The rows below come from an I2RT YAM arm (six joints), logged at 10 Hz.
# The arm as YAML. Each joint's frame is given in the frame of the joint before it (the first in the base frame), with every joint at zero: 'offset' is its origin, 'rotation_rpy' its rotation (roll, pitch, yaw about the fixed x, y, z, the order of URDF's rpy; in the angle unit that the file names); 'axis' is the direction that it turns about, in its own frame. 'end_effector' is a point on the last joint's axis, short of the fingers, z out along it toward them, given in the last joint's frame.
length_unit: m
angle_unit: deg
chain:
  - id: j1
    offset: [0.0, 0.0, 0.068]
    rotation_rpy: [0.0, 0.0, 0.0]
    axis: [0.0, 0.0, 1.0]
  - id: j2
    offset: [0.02, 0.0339, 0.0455]
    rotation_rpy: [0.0, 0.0, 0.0]
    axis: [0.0, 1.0, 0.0]
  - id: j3
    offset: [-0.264, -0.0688, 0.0]
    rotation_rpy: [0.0, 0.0, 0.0]
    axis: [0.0, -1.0, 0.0]
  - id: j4
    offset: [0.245, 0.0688, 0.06]
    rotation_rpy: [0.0, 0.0, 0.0]
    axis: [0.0, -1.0, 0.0]
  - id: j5
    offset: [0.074, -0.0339, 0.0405]
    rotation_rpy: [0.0, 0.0, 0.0]
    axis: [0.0, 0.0, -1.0]
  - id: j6
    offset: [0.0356, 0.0, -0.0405]
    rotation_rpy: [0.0, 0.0, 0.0]
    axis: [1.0, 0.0, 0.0]
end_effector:
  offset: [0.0, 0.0, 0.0]
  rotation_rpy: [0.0, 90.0, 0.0]
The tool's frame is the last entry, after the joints.
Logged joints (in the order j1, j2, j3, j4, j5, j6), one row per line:
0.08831, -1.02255, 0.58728, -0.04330, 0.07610, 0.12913
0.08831, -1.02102, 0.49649, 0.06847, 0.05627, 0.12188
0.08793, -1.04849, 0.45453, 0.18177, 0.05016, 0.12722
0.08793, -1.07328, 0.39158, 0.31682, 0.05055, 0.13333
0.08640, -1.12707, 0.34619, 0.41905, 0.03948, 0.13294
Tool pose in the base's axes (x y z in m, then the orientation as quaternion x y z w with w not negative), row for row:
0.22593, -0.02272, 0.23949, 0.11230, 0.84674, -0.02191, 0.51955
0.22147, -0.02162, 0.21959, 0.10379, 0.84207, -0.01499, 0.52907
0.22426, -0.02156, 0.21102, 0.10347, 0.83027, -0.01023, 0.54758
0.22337, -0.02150, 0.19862, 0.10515, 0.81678, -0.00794, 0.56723
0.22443, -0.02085, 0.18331, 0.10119, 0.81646, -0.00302, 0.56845
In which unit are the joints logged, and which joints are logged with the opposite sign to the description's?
The joints are logged in radians. Opposite sign: j1, j2.
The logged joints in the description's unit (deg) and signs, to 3 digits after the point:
-5.060, 58.588, 33.649, -2.481, 4.360, 7.399
-5.060, 58.500, 28.447, 3.923, 3.224, 6.983
-5.038, 60.074, 26.043, 10.415, 2.874, 7.289
-5.038, 61.494, 22.436, 18.152, 2.896, 7.639
-4.950, 64.576, 19.835, 24.010, 2.262, 7.617

